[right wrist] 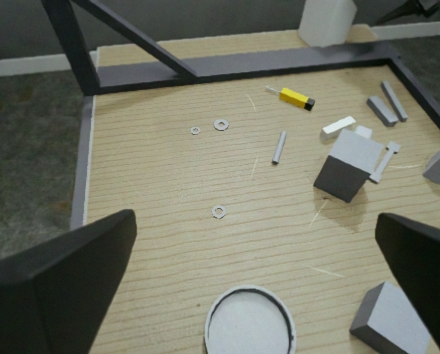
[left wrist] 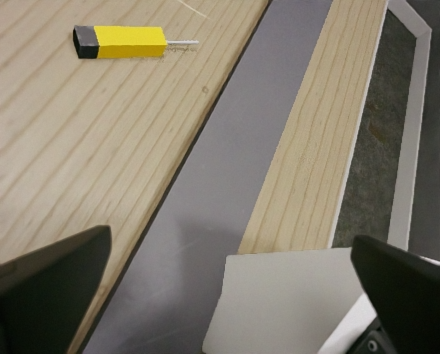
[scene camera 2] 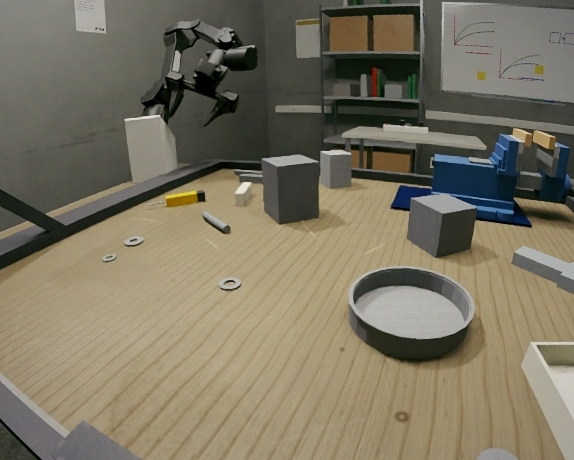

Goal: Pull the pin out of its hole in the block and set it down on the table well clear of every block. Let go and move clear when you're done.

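Where they show: left gripper, fingertip midpoint: [right wrist: 364, 6] [left wrist: 233, 241] [scene camera 2: 186, 119]; right gripper, fingertip midpoint: [right wrist: 255, 222]; left arm's base, origin of the base link: [scene camera 2: 150, 128].
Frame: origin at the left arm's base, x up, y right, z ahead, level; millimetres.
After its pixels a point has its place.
Observation:
A grey round pin [scene camera 2: 216, 222] @(x -121, y 325, z 283 mm) [right wrist: 279, 148] @(x -119, y 317, z 282 mm) lies flat on the table, apart from the large grey block [scene camera 2: 290, 192] @(x -83, y 292, z 391 mm) [right wrist: 349, 162] @(x -41, y 282, z 401 mm). A grey cube [scene camera 2: 441, 225] @(x -87, y 399, z 591 mm) [right wrist: 392, 317] @(x -71, y 366, z 598 mm) stands farther off, and a smaller light grey block [scene camera 2: 336, 170] @(x -94, y 95, z 459 mm) stands behind the large one. No hole can be made out in the visible block faces. My left gripper [scene camera 2: 218, 113] [left wrist: 233, 241] @(x 17, y 30, z 116 mm) is open and empty, high above the far left table edge, away from the pin. My right gripper [right wrist: 255, 222] @(x 218, y 554, z 521 mm) is open and empty, high above the table.
A yellow-handled tool [scene camera 2: 182, 198] @(x -119, y 214, z 175 mm) [left wrist: 131, 42] @(x -113, y 200, z 169 mm) [right wrist: 296, 98] @(x -114, y 209, z 181 mm), a white bar [scene camera 2: 243, 193] @(x -109, y 214, z 297 mm) [right wrist: 338, 128] @(x -108, y 189, z 295 mm) and several washers lie around the pin. A round grey tray [scene camera 2: 411, 345] @(x -117, y 580, z 525 mm) is nearer the camera. A blue vise [scene camera 2: 472, 182] @(x -77, y 215, z 701 mm) stands at the right. A dark frame [right wrist: 240, 68] @(x -111, y 272, z 39 mm) borders the table.

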